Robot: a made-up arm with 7 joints. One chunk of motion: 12 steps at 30 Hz.
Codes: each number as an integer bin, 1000 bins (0 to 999) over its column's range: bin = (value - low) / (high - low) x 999, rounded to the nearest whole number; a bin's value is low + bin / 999 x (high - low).
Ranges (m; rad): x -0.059..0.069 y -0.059..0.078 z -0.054..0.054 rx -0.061..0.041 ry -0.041..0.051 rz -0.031..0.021
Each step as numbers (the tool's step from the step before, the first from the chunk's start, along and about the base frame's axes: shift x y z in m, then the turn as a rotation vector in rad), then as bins.
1 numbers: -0.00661 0.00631 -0.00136 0.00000 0.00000 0.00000
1 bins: 409 476 487 597 445 596
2 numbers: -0.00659 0.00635 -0.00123 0.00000 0.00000 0.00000
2 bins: 409 477 488 597 445 596
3 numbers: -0.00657 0.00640 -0.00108 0.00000 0.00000 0.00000
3 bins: 409 477 490 597 445 596
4 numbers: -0.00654 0.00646 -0.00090 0.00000 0.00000 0.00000
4 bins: 409 477 491 597 445 596
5 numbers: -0.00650 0.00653 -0.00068 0.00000 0.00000 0.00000
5 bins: 410 478 493 597 445 596
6 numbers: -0.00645 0.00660 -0.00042 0.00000 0.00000 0.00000
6 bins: 410 478 496 597 445 596
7 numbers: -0.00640 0.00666 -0.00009 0.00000 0.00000 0.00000
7 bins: 411 479 499 597 445 596
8 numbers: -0.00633 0.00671 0.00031 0.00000 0.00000 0.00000
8 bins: 411 479 502 597 445 596
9 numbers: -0.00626 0.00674 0.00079 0.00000 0.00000 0.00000
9 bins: 412 479 507 597 445 596
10 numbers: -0.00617 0.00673 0.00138 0.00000 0.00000 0.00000
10 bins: 412 479 512 597 445 596
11 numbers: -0.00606 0.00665 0.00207 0.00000 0.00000 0.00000
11 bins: 413 479 519 597 445 596
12 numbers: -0.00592 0.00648 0.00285 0.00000 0.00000 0.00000
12 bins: 414 477 526 597 445 596
